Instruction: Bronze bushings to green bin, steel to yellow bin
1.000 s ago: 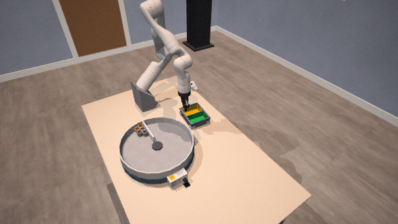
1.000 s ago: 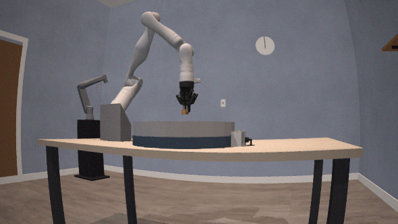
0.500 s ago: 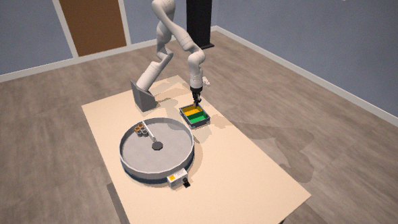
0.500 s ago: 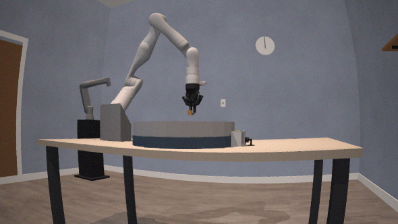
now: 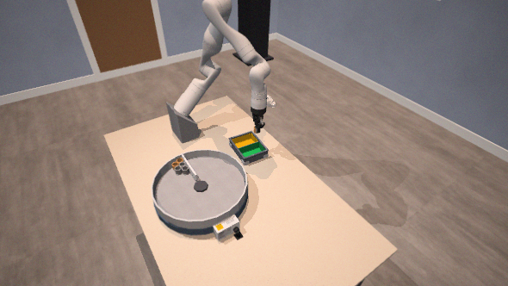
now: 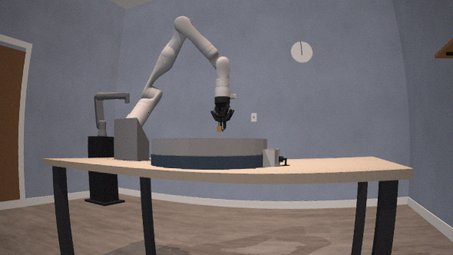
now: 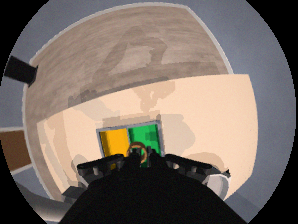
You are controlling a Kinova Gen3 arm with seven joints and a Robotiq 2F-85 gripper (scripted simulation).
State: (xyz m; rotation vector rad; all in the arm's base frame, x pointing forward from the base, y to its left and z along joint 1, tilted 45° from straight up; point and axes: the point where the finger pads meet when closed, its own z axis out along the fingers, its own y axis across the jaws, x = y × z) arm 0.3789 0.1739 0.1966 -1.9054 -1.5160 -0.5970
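The bin is 40 mm behind my hand, 30 mm to the right of it and 150 mm below it. Also, from my hand: grey turntable: 100 mm ahead, 370 mm to the right, 120 mm below.
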